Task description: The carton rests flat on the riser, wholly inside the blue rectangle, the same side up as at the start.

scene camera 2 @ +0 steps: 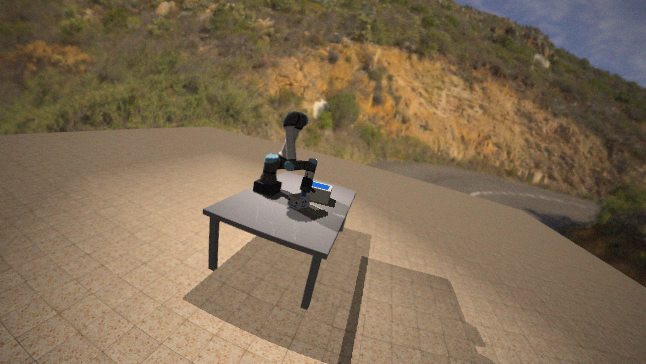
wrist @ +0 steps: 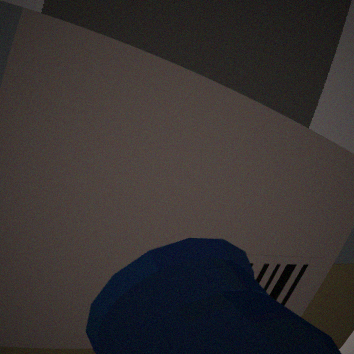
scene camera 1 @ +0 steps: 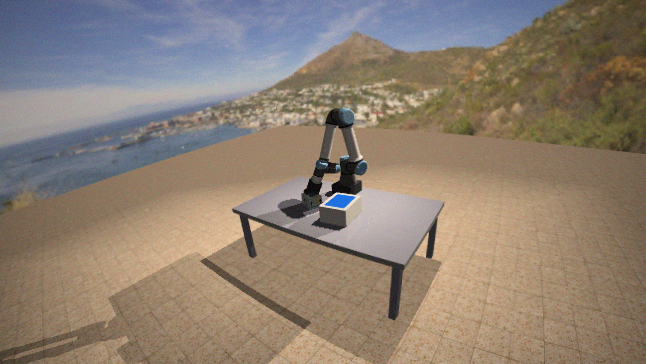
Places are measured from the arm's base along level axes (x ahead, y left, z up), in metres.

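Pixels of known places: end effector, tool point: (scene camera 2: 303, 196) (wrist: 208, 274) (scene camera 1: 310, 196); arm's base, origin of the base link: (scene camera 2: 268, 181) (scene camera 1: 348, 182).
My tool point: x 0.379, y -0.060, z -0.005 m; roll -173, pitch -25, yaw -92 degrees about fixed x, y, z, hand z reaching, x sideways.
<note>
For each thing: its top centre in the pictures, then the offset to it from my tool point. "spot": a spot on its surface instead. Level surfaces: height alone.
- carton, middle of its top: (wrist: 260, 335) (scene camera 1: 311, 194) (scene camera 2: 300, 195) dx -0.022, dy -0.016, dz +0.006 m
- riser, middle of its top: (scene camera 1: 340, 200) (scene camera 2: 318, 185) dx -0.004, dy +0.301, dz +0.039 m
- cream block with the blue rectangle, surface spot: (scene camera 1: 341, 201) spot: dx +0.001, dy +0.314, dz +0.039 m
- grey table, its level: dz -0.082 m
The carton (scene camera 1: 311, 201) (scene camera 2: 299, 201) (wrist: 150, 150) is a small pale grey box with tan patches and black marks. It hangs slightly tilted from my suction cup, low over the table beside the riser; whether its lower edge touches the table I cannot tell. My gripper (scene camera 1: 313, 194) (scene camera 2: 304, 193) (wrist: 170, 295), a blue suction cup, is on the carton's upper face and looks bent in the wrist view; the wrist leans. Bars of a barcode show beside the cup. The riser (scene camera 1: 333, 216) (scene camera 2: 321, 196) is a cream block with the blue rectangle (scene camera 1: 341, 201) (scene camera 2: 321, 186) on top.
The grey table (scene camera 1: 390, 220) (scene camera 2: 260, 222) carries the arm's black base (scene camera 1: 347, 186) (scene camera 2: 267, 187), behind the riser in scene camera 1. The arm's forearm and wrist are over the table. Dark shadows lie near the carton and riser.
</note>
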